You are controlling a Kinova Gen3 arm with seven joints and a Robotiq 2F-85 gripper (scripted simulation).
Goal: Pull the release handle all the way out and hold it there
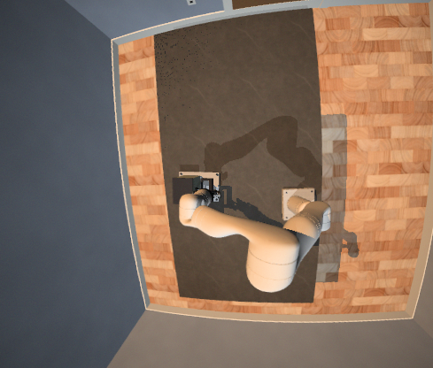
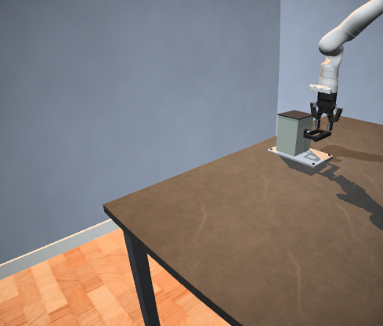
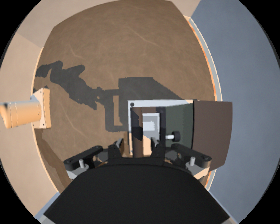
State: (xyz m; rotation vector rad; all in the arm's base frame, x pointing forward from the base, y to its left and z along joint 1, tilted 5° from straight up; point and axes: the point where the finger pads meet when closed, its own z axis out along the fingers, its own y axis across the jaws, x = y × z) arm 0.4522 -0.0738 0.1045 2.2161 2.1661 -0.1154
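The black release handle lies 5 cm ahead of my hand and 4 cm below it. The rest, counted from my hand: light baseplate 14 cm below, 9 cm ahead.
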